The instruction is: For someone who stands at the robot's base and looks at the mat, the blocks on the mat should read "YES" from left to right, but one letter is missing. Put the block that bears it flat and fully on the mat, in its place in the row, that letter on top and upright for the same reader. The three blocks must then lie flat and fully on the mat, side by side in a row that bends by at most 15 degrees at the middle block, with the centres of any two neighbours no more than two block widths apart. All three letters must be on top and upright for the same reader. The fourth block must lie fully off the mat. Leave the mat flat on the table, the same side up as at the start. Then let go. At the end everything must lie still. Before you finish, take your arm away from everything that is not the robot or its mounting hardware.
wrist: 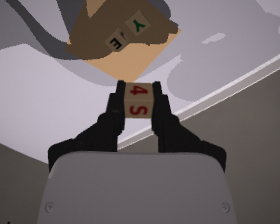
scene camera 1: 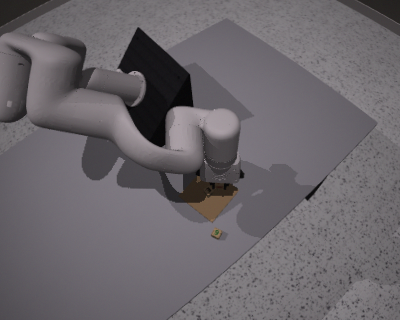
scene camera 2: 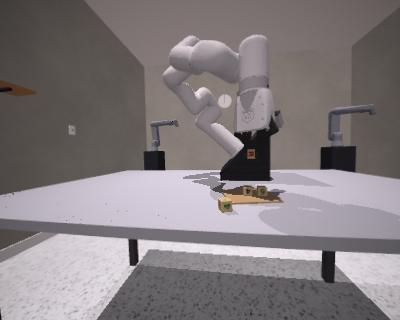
Note:
The pictures show: my gripper and a mat.

